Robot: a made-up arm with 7 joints. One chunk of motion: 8 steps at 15 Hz.
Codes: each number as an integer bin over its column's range. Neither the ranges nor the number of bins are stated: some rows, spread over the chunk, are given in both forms.
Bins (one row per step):
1: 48 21 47 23 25 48 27
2: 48 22 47 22 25 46 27
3: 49 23 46 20 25 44 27
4: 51 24 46 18 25 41 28
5: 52 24 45 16 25 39 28
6: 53 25 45 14 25 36 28
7: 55 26 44 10 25 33 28
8: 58 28 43 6 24 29 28
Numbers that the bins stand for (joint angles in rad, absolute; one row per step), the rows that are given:
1: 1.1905 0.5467 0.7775 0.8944 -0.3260 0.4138 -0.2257
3: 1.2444 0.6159 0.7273 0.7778 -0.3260 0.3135 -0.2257
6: 1.4603 0.6851 0.6771 0.5444 -0.3260 0.1129 -0.1756
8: 1.7302 0.7889 0.5768 0.2333 -0.3762 -0.0627 -0.1756
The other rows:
2: 1.1905 0.5813 0.7775 0.8556 -0.3260 0.3637 -0.2257
4: 1.3524 0.6505 0.7273 0.7000 -0.3260 0.2383 -0.1756
5: 1.4063 0.6505 0.6771 0.6222 -0.3260 0.1881 -0.1756
7: 1.5683 0.7197 0.6270 0.3889 -0.3260 0.0376 -0.1756

